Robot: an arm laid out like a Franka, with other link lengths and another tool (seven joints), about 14 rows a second.
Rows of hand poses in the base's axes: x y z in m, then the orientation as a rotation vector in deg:
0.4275 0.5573 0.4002 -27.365 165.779 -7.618
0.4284 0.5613 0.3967 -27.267 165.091 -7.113
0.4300 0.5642 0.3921 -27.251 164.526 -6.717
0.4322 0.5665 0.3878 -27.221 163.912 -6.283
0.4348 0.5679 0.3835 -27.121 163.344 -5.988
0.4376 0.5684 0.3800 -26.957 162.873 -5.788
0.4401 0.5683 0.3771 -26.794 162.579 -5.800
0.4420 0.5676 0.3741 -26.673 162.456 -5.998
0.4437 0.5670 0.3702 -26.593 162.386 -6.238
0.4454 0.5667 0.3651 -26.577 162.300 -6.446
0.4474 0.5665 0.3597 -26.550 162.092 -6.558
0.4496 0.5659 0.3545 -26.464 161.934 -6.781
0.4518 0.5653 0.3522 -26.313 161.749 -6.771
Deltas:
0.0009 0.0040 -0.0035 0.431 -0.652 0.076
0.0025 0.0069 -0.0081 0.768 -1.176 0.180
0.0047 0.0092 -0.0124 1.138 -1.747 0.285
0.0073 0.0106 -0.0167 1.418 -2.295 0.327
0.0101 0.0111 -0.0202 1.627 -2.767 0.304
0.0126 0.0110 -0.0231 1.671 -3.083 0.240
0.0145 0.0103 -0.0261 1.563 -3.240 0.163
0.0162 0.0097 -0.0300 1.416 -3.341 0.103
0.0179 0.0094 -0.0351 1.286 -3.443 0.090
0.0199 0.0092 -0.0405 1.237 -3.659 0.096
0.0221 0.0086 -0.0457 1.112 -3.845 0.046
0.0243 0.0080 -0.0480 1.156 -4.051 -0.026

